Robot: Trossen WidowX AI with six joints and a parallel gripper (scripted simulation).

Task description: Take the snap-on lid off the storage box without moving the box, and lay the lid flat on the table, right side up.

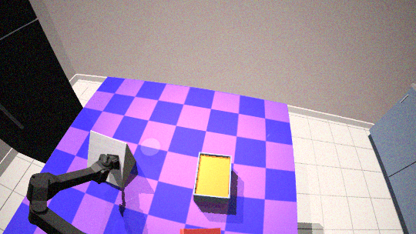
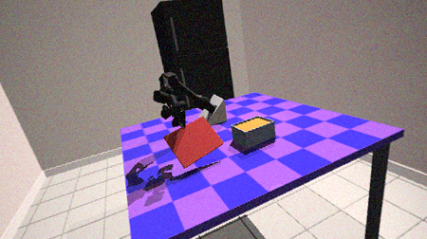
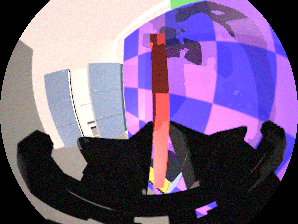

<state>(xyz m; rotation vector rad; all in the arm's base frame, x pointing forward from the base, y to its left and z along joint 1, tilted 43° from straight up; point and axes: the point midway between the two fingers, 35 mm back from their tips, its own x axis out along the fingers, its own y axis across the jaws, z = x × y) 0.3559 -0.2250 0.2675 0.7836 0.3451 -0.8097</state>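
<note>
Now: gripper tip 6 cm short of the red lid, 5 cm above it and 2 cm to the right of it. The rest, counted from my gripper tip: storage box: 36 cm to the left, 12 cm below, 7 cm ahead.
</note>
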